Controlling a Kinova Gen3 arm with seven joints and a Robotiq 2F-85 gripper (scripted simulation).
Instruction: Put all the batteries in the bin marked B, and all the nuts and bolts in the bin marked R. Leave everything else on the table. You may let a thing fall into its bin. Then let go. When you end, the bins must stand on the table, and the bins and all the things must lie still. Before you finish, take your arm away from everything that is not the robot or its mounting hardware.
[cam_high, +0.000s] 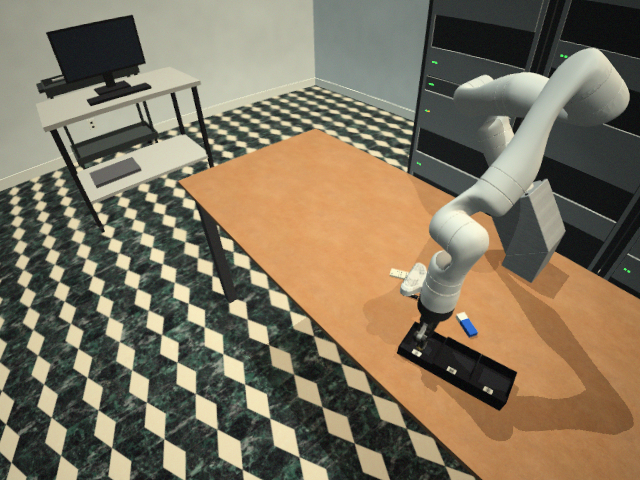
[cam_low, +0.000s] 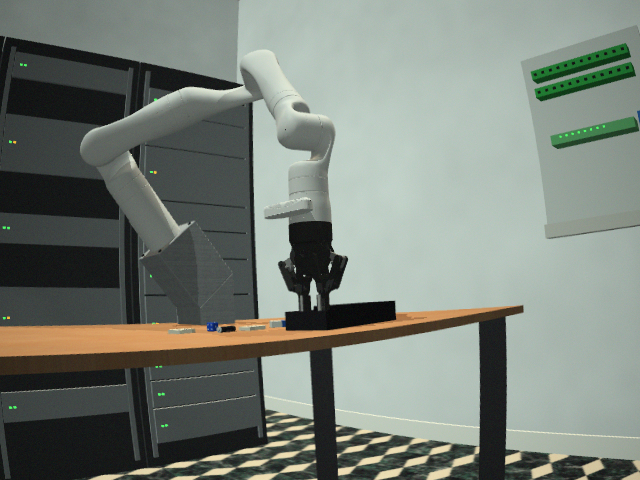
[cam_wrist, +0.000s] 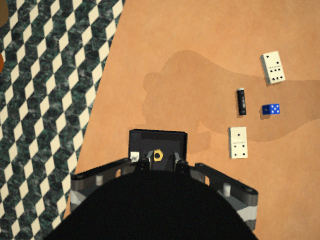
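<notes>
Now: the yellow nut 3 cm below my hand and 1 cm ahead of it. Round my hand: bin: 9 cm to the left, 2 cm below; then blue-and-white eraser: 13 cm behind, 5 cm to the left, 3 cm below; then black battery: 11 cm to the right, 11 cm behind, 4 cm below.
</notes>
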